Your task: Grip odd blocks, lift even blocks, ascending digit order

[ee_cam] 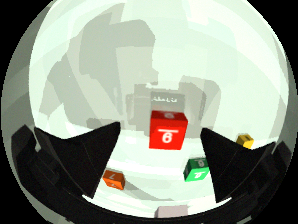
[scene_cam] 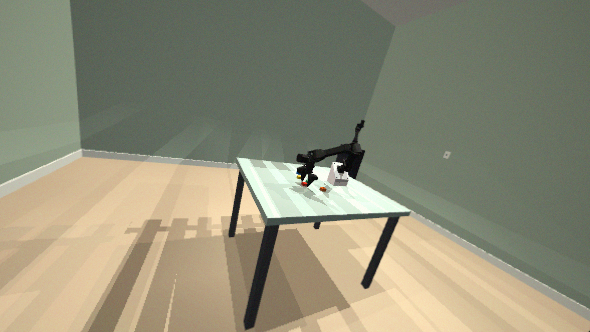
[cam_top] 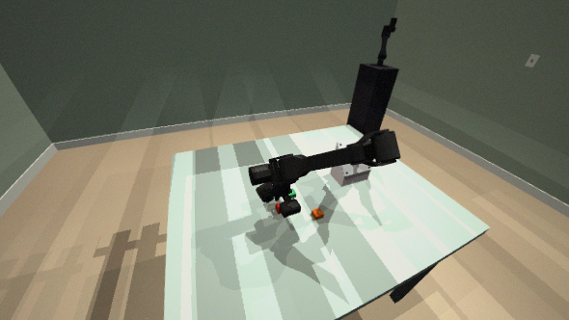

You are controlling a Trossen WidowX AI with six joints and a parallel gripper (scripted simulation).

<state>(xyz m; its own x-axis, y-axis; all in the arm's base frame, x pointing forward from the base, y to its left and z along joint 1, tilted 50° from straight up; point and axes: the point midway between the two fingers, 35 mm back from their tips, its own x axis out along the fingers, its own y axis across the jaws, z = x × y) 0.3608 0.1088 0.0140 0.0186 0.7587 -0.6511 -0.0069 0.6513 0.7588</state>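
Right now the red block is right at my gripper tip. From my gripper tip the other things lie so: yellow block 30 mm behind, 140 mm to the right; green block 70 mm behind, 60 mm to the right; orange block 120 mm behind, 70 mm to the left.
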